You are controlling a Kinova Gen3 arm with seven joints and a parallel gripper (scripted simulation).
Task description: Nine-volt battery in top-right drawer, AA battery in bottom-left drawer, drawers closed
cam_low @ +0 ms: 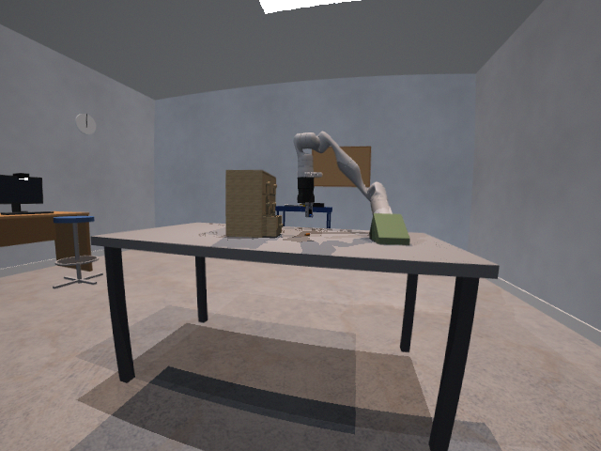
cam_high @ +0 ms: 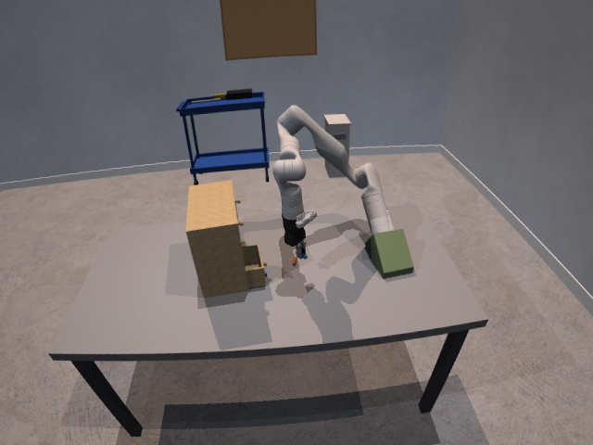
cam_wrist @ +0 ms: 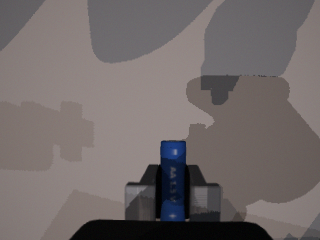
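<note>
Now: the orange AA battery 30 mm ahead of my hand, 90 mm to the right of it and 110 mm below it. Also, from my hand: orange nine-volt battery 320 mm ahead, 110 mm to the right, 100 mm above; blue cylindrical battery 10 mm below.
</note>
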